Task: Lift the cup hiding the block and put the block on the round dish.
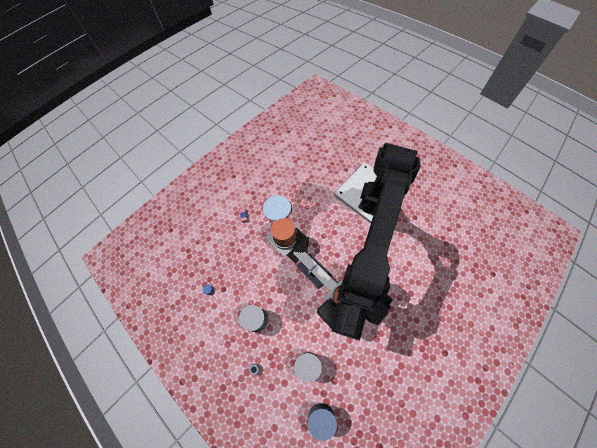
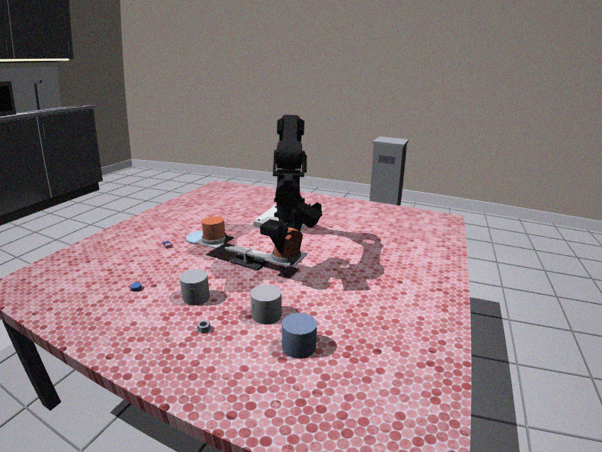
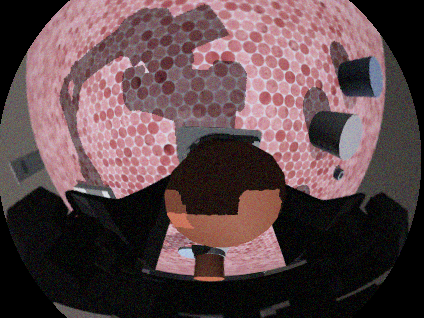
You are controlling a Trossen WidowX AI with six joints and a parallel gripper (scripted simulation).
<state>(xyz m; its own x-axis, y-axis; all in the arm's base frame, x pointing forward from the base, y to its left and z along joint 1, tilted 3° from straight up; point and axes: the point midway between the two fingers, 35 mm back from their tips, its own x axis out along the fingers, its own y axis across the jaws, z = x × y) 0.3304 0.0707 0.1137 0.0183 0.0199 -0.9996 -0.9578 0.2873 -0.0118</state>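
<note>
My gripper tip is 1 cm above the grey block. Also, from my gripper tip: round dish 17 cm behind, 35 cm to the right, 8 cm below; blue disc 19 cm ahead, 38 cm to the right, 8 cm below; nut 29 cm ahead, 13 cm to the right, 7 cm below.
</note>
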